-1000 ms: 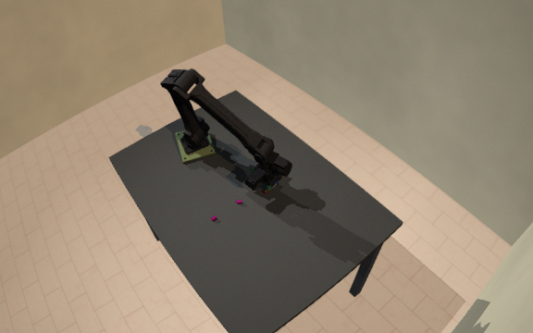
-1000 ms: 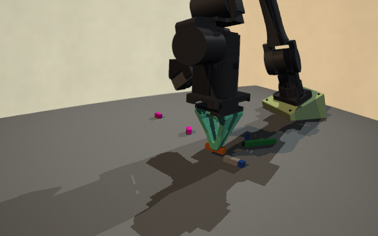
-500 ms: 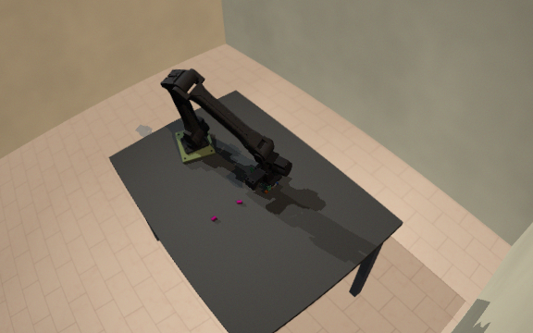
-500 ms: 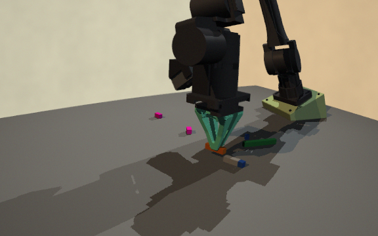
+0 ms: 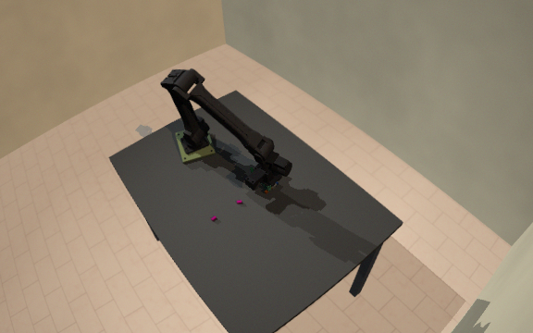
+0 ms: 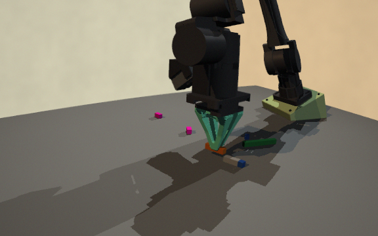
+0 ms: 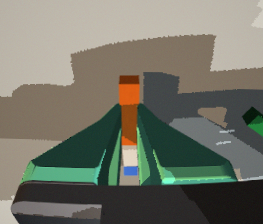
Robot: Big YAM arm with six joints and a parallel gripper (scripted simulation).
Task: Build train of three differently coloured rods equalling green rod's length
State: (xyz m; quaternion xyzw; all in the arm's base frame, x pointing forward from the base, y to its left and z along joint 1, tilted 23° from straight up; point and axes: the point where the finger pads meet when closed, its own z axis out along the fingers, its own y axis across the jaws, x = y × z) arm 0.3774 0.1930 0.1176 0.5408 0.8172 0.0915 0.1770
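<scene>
My gripper is now 1 cm above the orange rod. Round my hand: grey rod 3 cm to the left, 2 cm below, 1 cm behind; then magenta rod 13 cm to the right, 2 cm below, 1 cm behind; then green rod 12 cm behind, 2 cm below, 1 cm to the right.
</scene>
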